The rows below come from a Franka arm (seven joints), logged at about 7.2 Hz.
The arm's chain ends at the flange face. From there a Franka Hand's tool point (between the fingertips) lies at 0.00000 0.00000 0.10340 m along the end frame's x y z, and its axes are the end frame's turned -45 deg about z.
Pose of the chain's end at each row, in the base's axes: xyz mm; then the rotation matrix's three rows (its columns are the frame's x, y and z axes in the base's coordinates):
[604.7 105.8 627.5], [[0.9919 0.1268 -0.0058], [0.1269 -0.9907 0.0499], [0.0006 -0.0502 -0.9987]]
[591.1 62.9 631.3], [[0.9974 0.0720 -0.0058], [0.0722 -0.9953 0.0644], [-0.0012 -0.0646 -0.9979]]
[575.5 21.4 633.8], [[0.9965 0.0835 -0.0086], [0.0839 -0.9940 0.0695], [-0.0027 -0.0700 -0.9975]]
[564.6 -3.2 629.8], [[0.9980 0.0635 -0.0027], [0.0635 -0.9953 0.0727], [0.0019 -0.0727 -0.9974]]
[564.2 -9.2 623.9], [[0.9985 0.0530 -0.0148], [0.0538 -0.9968 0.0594], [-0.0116 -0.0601 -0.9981]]
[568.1 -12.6 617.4], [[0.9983 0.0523 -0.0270], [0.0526 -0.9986 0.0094], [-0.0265 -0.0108 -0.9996]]
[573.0 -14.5 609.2], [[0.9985 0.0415 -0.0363], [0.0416 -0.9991 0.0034], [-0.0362 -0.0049 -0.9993]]
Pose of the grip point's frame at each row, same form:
[604.1 111.0 524.2], [[0.6117 0.7910 -0.0058], [0.7903 -0.6108 0.0499], [0.0359 -0.0351 -0.9987]]
[590.5 69.6 528.1], [[0.6544 0.7562 -0.0058], [0.7548 -0.6527 0.0644], [0.0448 -0.0465 -0.9979]]
[574.6 28.6 530.7], [[0.6456 0.7637 -0.0086], [0.7622 -0.6435 0.0695], [0.0476 -0.0514 -0.9975]]
[564.3 4.3 526.7], [[0.6608 0.7506 -0.0027], [0.7487 -0.6589 0.0727], [0.0528 -0.0501 -0.9974]]
[562.7 -3.1 520.7], [[0.6686 0.7435 -0.0148], [0.7429 -0.6668 0.0594], [0.0343 -0.0507 -0.9981]]
[565.3 -11.6 514.0], [[0.6689 0.7429 -0.0270], [0.7433 -0.6689 0.0094], [-0.0111 -0.0264 -0.9996]]
[569.2 -14.1 505.9], [[0.6767 0.7354 -0.0363], [0.7359 -0.6771 0.0034], [-0.0221 -0.0291 -0.9993]]

